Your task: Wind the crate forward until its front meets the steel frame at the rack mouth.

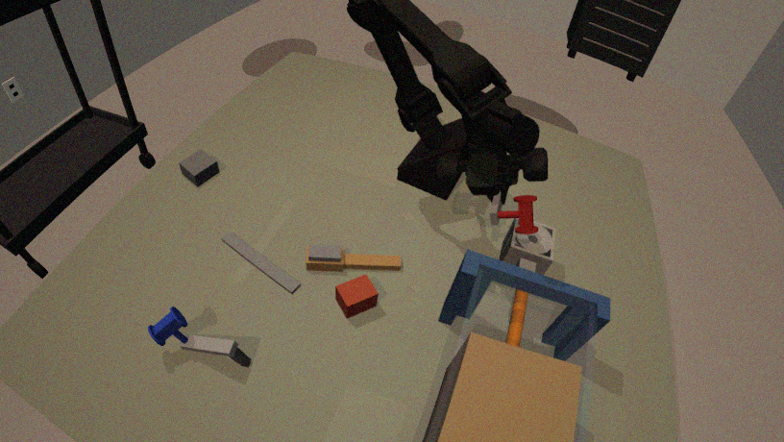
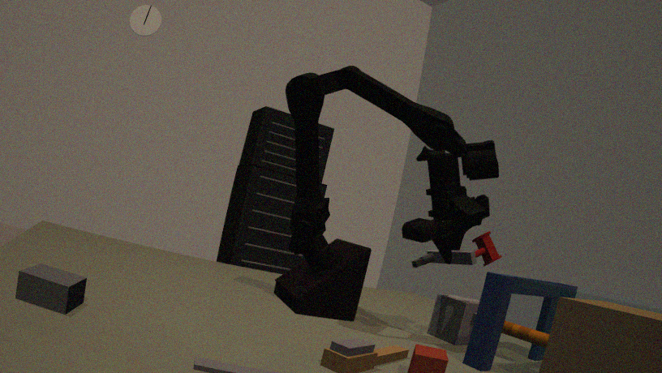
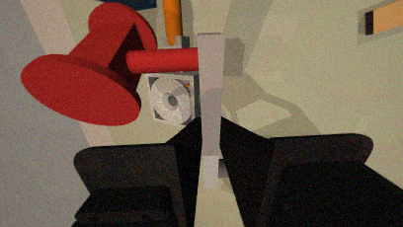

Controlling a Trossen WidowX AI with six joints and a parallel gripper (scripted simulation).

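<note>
My gripper tip is 1 cm short of the red-knobbed winch handle and 2 cm below it. From my gripper tip the other things lie so: grey winch (4 cm behind, 9 cm to the left, 13 cm below); wooden brush (11 cm ahead, 23 cm to the right, 14 cm below); red knob (5 cm ahead, 3 cm to the left, 3 cm above).
</note>
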